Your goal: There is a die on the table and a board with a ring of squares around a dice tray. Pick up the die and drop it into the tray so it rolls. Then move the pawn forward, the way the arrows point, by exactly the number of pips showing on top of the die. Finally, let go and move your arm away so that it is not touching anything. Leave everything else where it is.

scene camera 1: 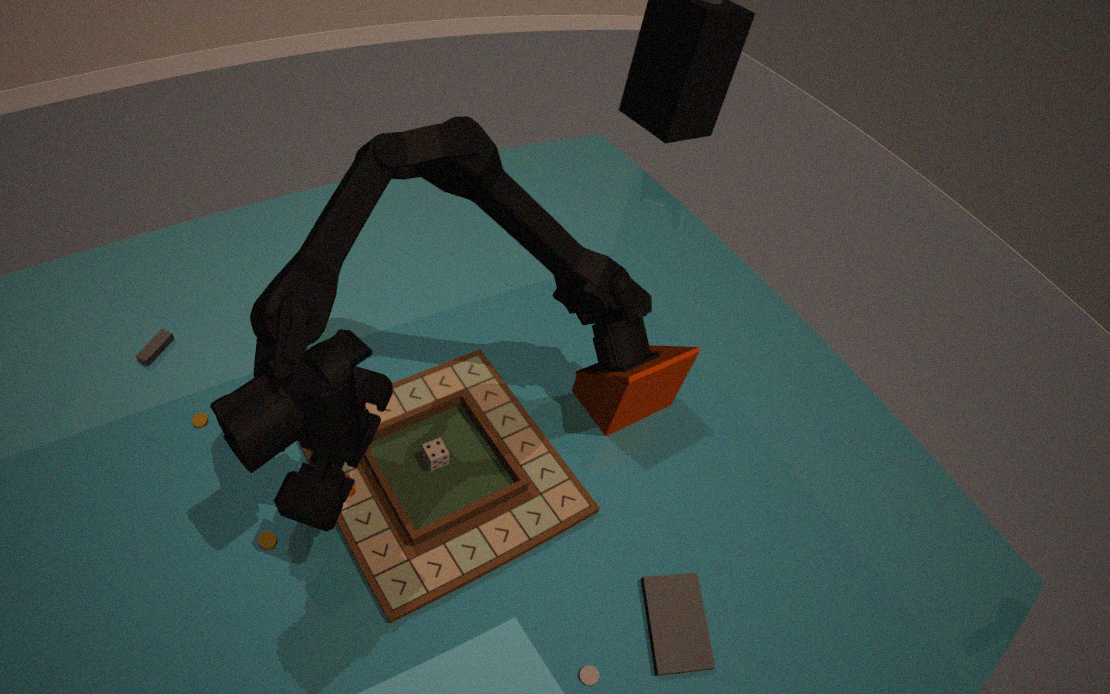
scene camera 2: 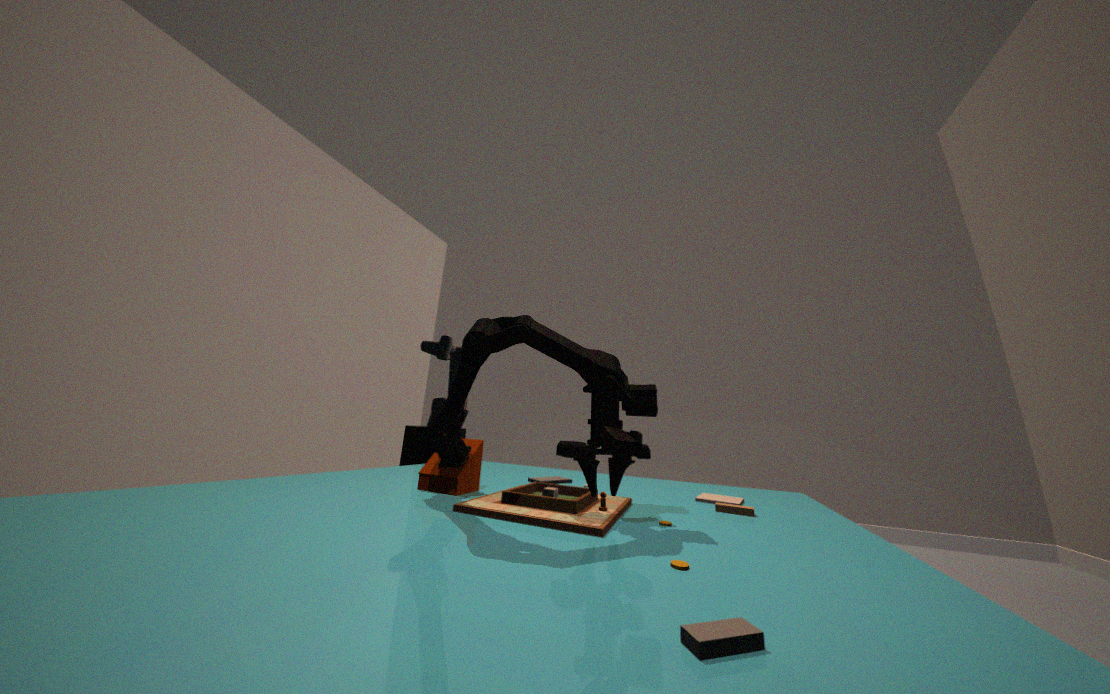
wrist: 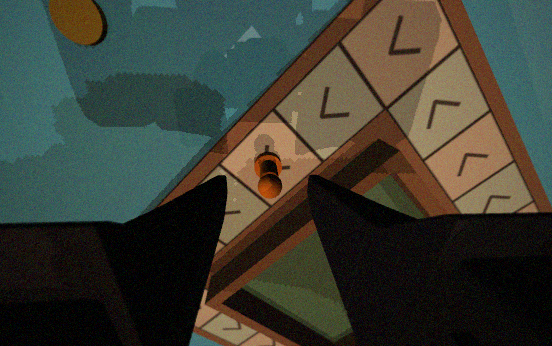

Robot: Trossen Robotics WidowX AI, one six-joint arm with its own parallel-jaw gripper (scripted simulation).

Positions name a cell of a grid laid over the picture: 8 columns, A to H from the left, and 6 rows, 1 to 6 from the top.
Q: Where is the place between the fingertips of my gripper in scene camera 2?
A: E5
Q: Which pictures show my gripper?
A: Scene camera 1, scene camera 2 and the wrist view: all of them.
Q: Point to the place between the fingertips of my gripper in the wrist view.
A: D4
